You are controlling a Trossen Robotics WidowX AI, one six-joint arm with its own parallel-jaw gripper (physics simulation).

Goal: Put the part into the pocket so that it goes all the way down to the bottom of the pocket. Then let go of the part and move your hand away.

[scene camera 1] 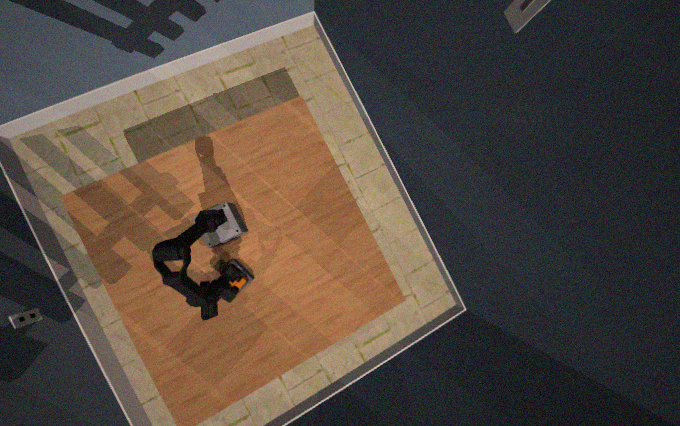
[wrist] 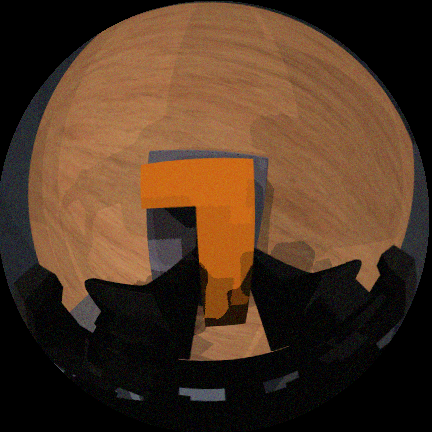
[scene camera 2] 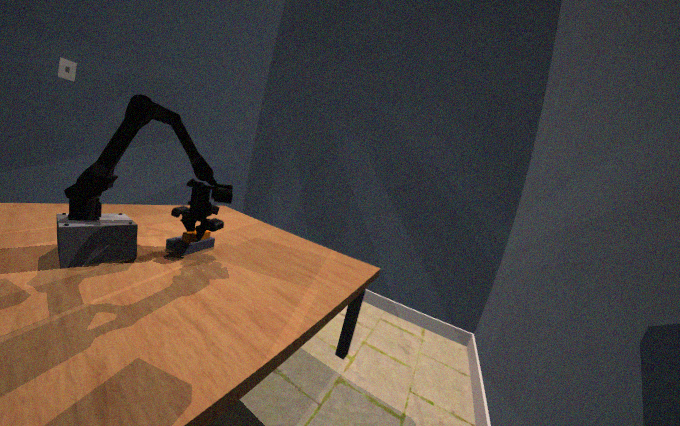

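An orange L-shaped part is held between the fingers of my gripper, which is shut on its long arm. In the wrist view the part lies over the grey block with the pocket. The part's short arm points left and reaches slightly past the block's left edge. The dark inside of the pocket shows left of the long arm. The part hides much of the pocket. In scene camera 2 the part stands out above the block's rim; its exact height over the pocket is hard to tell.
The block stands on the wooden table. The arm's grey base box stands close to the block. The table's edge and corner are to the right in scene camera 2.
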